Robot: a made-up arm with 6 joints. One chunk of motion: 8 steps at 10 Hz.
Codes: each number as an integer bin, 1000 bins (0 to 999) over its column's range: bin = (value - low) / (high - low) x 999, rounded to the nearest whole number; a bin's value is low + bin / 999 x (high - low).
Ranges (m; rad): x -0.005..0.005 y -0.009..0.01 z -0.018..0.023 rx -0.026..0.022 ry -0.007..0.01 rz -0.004..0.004
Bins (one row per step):
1: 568 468 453 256 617 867
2: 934 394 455 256 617 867
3: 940 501 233 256 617 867
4: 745 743 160 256 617 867
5: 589 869 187 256 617 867
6: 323 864 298 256 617 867
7: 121 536 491 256 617 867
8: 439 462 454 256 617 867
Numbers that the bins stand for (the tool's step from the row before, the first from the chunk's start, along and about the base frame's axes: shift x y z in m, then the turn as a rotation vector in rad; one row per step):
1: 0.00069 -0.00010 0.00059 -0.01370 0.00350 0.00294
2: 0.00435 -0.00151 0.00067 -0.01370 0.00350 0.00294
3: 0.00441 0.00053 -0.00844 -0.01370 0.00350 0.00294
4: 0.00246 0.00513 -0.01143 -0.01370 0.00350 0.00294
5: 0.00090 0.00753 -0.01033 -0.01370 0.00350 0.00294
6: -0.00177 0.00743 -0.00577 -0.01370 0.00350 0.00294
7: -0.00379 0.00119 0.00215 -0.01370 0.00350 0.00294
8: -0.00061 -0.00021 0.00063 -0.01370 0.00350 0.00294

